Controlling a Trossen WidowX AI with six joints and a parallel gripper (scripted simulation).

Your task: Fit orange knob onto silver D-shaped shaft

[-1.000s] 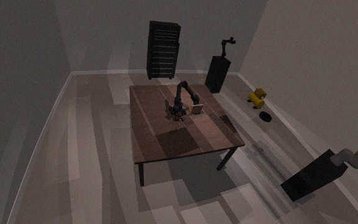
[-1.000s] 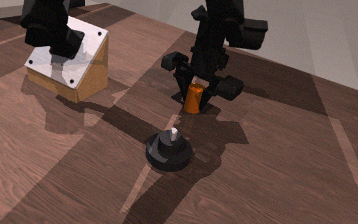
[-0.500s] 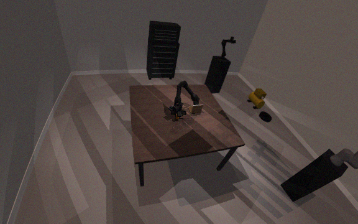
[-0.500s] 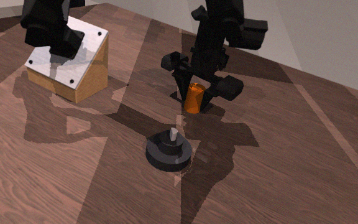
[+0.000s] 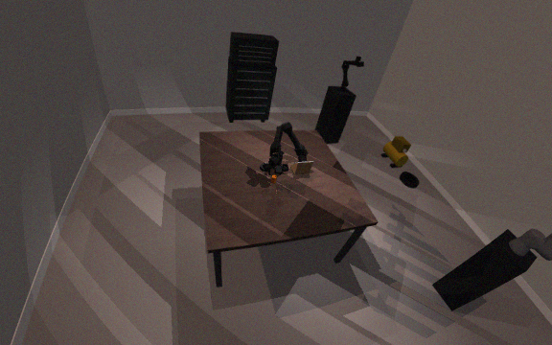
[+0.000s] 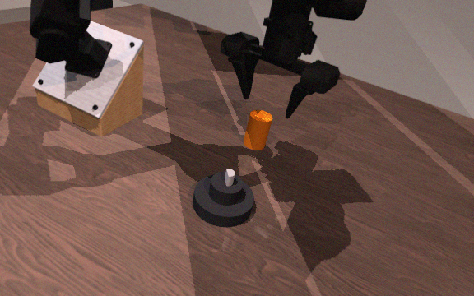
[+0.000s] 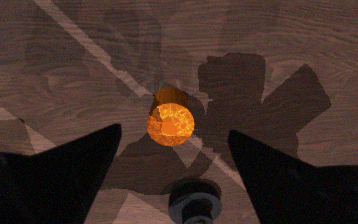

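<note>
Right now the orange knob is 3 cm below my gripper tip. From my gripper tip the other things lie so: round dark pedestal 18 cm to the right, 5 cm below, 1 cm ahead.
</note>
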